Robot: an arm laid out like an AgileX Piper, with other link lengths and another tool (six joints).
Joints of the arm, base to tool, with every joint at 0 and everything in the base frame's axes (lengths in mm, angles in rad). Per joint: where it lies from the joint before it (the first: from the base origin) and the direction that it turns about. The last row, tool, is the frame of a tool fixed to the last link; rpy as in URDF.
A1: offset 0 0 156.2 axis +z
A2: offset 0 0 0 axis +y
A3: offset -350.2 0 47.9 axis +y
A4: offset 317.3 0 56 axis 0.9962 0 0.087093
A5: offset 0 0 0 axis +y
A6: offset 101.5 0 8.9 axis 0.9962 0 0.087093
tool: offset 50.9 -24 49.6 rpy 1.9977 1.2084 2.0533
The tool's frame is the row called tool.
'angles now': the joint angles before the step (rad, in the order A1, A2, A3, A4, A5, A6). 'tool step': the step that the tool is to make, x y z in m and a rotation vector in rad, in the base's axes. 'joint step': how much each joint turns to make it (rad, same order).
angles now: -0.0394, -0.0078, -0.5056, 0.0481, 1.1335, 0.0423
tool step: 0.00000, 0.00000, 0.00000, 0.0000, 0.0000, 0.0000
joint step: 0.0000, 0.0000, 0.0000, 0.0000, 0.0000, 0.0000
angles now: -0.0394, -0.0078, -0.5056, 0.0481, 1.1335, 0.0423
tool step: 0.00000, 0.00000, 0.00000, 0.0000, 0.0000, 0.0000
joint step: 0.0000, 0.0000, 0.0000, 0.0000, 0.0000, 0.0000
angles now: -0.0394, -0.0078, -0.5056, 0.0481, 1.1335, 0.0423
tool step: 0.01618, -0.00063, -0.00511, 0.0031, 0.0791, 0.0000
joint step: -0.0001, 0.0792, 0.0000, 0.0001, 0.0000, -0.0001
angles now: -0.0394, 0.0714, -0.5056, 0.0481, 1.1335, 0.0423
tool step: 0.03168, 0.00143, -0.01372, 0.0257, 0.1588, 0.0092
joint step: 0.0001, 0.1620, -0.0024, 0.0214, 0.0001, 0.0001
